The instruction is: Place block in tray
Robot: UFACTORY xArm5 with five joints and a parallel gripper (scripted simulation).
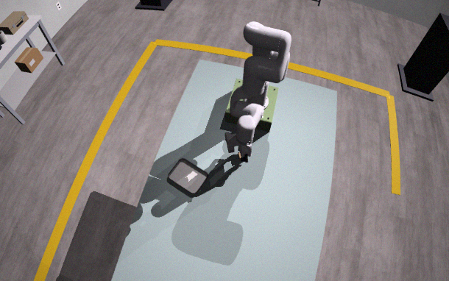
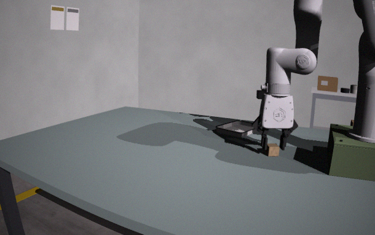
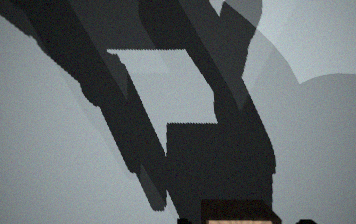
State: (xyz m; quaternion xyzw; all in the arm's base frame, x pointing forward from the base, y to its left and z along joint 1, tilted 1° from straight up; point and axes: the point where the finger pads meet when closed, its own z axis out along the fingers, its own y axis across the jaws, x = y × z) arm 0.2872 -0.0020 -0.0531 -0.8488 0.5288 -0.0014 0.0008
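Now: the tan wooden block 20 mm below my hand. Also, from my hand: white tray 180 mm ahead, 220 mm to the right, 20 mm below.
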